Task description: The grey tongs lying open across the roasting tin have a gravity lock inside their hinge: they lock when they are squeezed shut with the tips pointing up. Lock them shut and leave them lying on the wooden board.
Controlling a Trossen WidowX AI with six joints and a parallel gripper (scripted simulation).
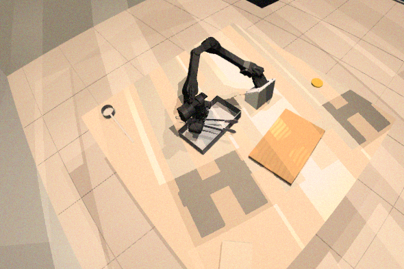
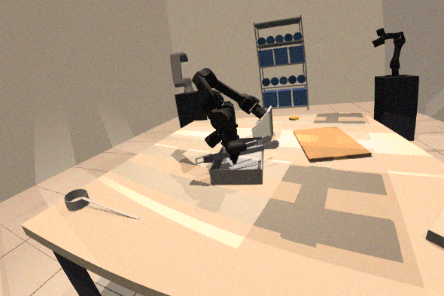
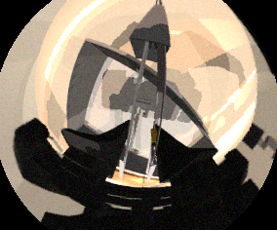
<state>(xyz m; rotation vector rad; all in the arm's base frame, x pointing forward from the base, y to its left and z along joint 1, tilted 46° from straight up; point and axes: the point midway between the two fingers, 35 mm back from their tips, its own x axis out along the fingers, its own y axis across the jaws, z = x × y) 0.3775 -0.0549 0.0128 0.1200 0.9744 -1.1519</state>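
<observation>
The roasting tin lies 40 mm behind my gripper tip and 20 mm to the left of it. Round my gripper tip: wooden board 350 mm to the left, 280 mm behind, 20 mm below.
</observation>
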